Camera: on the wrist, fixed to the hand. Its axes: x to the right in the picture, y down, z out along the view.
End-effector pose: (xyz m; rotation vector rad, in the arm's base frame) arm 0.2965 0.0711 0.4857 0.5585 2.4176 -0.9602
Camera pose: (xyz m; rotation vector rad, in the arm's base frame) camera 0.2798 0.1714 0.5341 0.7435 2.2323 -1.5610
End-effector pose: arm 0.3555 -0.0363 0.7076 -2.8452 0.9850 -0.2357
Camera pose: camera 0.3197 -0.0725 0.8080 -2.4153 0.7940 -0.4782
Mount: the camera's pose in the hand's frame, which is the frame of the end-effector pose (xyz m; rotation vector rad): 0.0055 0.0333 -0.1074 0.4802 0.0526 -0.0085
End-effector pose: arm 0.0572 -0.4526 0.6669 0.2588 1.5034 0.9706
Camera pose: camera -0.0534 -0.4726 0.6730 0.5720 1.7720 0.6004
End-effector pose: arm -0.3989 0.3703 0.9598 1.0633 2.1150 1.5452
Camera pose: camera -0.4579 0.3058 1.0307 1.1619 2.5980 1.0908
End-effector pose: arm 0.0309 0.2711 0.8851 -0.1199 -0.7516 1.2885
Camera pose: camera 0.0646 0.3207 0.7898 0.2362 -0.3815 1.4182
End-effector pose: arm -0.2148 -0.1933 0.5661 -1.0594 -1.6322 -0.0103
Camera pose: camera -0.1102 -0.2251 0.5931 -0.6759 -1.4899 0.3300
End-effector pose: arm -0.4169 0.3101 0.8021 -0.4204 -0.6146 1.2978
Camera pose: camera -0.3731 0.3284 0.7000 -0.0554 -0.2448 1.3708
